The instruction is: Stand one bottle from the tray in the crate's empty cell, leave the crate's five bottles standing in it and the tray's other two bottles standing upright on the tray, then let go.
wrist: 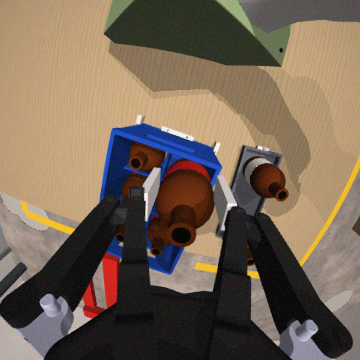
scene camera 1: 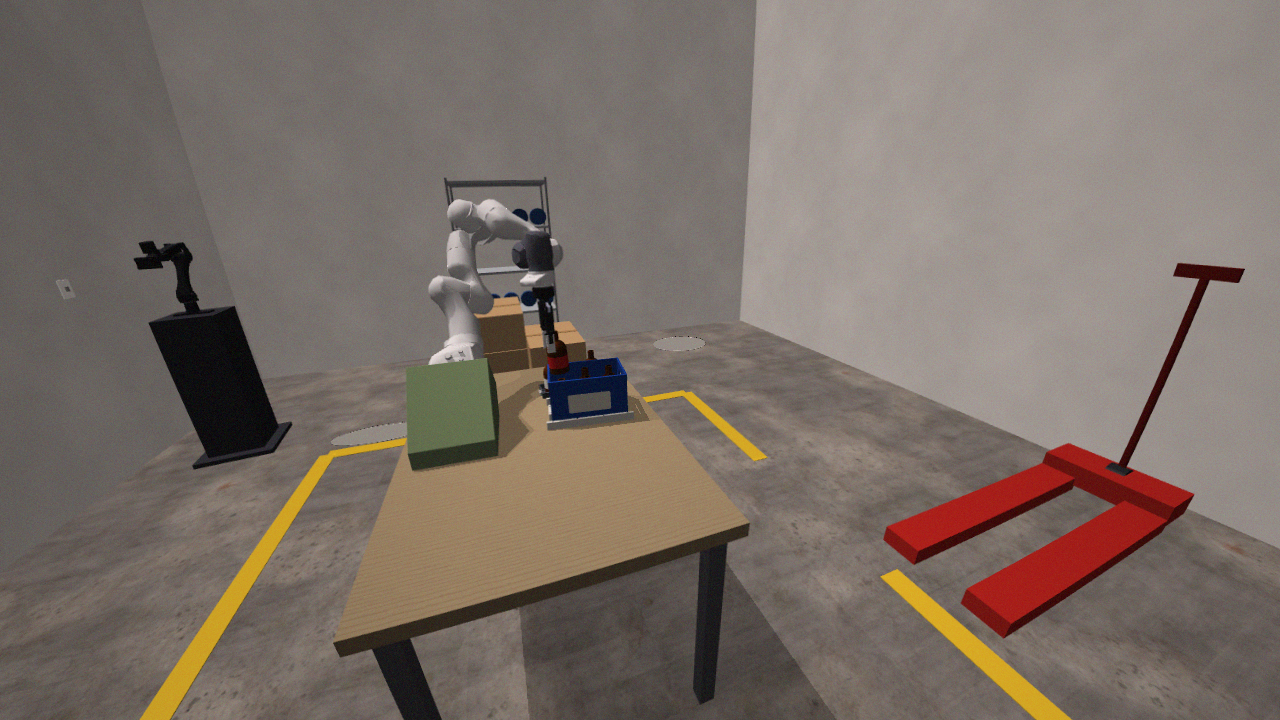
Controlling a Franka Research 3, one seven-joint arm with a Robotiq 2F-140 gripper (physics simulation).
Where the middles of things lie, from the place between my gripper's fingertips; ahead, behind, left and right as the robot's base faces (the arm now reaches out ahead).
The white-labelled brown bottle [wrist: 267,180] lies 18 cm to the left of my hand, 16 cm below it and 4 cm ahead of it.
